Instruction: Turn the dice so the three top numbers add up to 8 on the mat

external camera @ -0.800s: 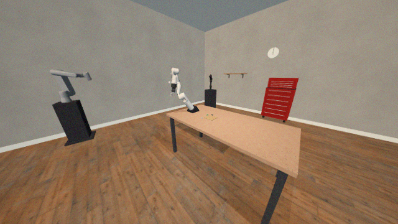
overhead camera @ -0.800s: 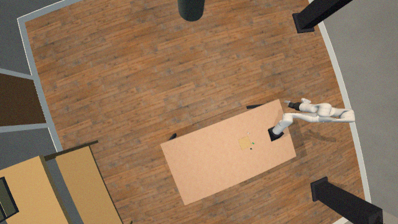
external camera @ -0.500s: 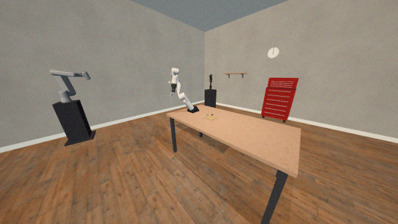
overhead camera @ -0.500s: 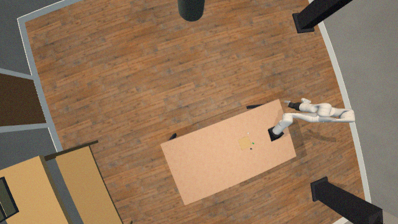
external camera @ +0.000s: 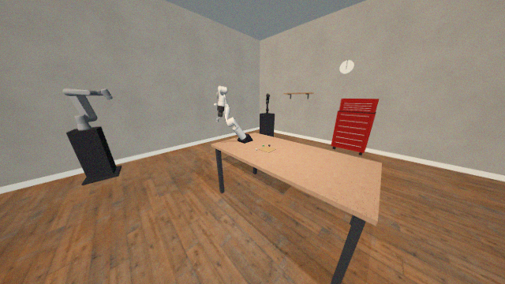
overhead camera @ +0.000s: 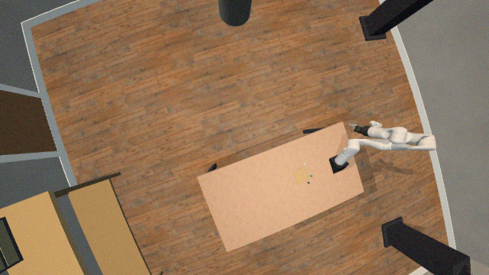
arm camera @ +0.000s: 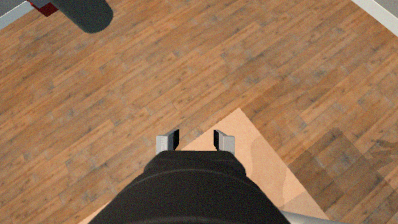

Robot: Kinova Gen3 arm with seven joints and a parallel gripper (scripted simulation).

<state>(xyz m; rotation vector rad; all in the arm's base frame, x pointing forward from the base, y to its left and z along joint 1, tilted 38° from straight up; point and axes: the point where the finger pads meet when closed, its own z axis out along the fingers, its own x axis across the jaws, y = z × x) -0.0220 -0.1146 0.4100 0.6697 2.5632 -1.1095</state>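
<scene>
The white die is 340 mm ahead of my hand, 310 mm below it and 280 mm to the left of it. From my hand the other things lie so: black die (490 mm to the left, 350 mm ahead, 310 mm below); then green die (420 mm to the left, 310 mm below, 300 mm ahead); then tan mat (410 mm ahead, 390 mm to the left, 320 mm below).
</scene>
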